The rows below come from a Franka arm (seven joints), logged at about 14 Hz.
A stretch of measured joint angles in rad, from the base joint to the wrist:
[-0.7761, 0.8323, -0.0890, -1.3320, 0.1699, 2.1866, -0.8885]
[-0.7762, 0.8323, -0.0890, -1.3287, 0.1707, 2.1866, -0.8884]
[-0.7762, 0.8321, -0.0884, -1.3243, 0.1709, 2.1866, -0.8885]
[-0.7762, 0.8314, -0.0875, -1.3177, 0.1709, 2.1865, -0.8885]
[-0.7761, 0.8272, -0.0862, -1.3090, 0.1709, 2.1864, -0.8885]
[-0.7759, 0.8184, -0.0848, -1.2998, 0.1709, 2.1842, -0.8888]
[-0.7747, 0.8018, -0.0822, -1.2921, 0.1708, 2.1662, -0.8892]
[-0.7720, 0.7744, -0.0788, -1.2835, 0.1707, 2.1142, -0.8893]
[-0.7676, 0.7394, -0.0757, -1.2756, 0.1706, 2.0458, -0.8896]
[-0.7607, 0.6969, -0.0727, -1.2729, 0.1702, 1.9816, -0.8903]
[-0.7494, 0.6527, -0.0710, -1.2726, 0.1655, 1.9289, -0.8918]
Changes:
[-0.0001, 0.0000, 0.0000, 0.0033, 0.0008, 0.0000, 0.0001]
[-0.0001, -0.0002, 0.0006, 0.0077, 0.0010, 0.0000, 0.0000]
[-0.0001, -0.0009, 0.0015, 0.0143, 0.0010, -0.0001, 0.0000]
[0.0000, -0.0051, 0.0028, 0.0230, 0.0010, -0.0002, 0.0000]
[0.0002, -0.0139, 0.0042, 0.0322, 0.0010, -0.0024, -0.0003]
[0.0014, -0.0305, 0.0068, 0.0399, 0.0009, -0.0204, -0.0007]
[0.0041, -0.0579, 0.0102, 0.0485, 0.0008, -0.0724, -0.0008]
[0.0085, -0.0929, 0.0133, 0.0564, 0.0007, -0.1408, -0.0011]
[0.0154, -0.1354, 0.0163, 0.0591, 0.0003, -0.2050, -0.0018]
[0.0267, -0.1796, 0.0180, 0.0594, -0.0044, -0.2577, -0.0033]

